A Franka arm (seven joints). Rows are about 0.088 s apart.
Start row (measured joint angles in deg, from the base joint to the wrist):
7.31 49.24 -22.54 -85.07 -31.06 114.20 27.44
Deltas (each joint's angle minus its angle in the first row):
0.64 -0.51 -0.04 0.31 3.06 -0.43 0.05
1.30 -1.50 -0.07 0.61 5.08 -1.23 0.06
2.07 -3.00 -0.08 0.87 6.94 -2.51 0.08
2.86 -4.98 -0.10 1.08 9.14 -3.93 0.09
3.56 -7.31 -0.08 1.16 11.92 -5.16 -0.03
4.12 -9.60 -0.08 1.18 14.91 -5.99 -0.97
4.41 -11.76 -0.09 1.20 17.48 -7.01 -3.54
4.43 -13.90 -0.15 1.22 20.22 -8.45 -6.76
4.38 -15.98 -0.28 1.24 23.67 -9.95 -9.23
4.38 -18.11 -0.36 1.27 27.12 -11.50 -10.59
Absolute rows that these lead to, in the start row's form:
7.95 48.73 -22.58 -84.76 -28.00 113.77 27.49
8.61 47.74 -22.61 -84.46 -25.98 112.97 27.50
9.38 46.24 -22.62 -84.20 -24.12 111.69 27.52
10.17 44.26 -22.64 -83.99 -21.92 110.27 27.53
10.87 41.93 -22.62 -83.91 -19.14 109.04 27.41
11.43 39.64 -22.62 -83.89 -16.15 108.21 26.47
11.72 37.48 -22.63 -83.87 -13.58 107.19 23.90
11.74 35.34 -22.69 -83.85 -10.84 105.75 20.68
11.69 33.26 -22.82 -83.83 -7.39 104.25 18.21
11.69 31.13 -22.90 -83.80 -3.94 102.70 16.85

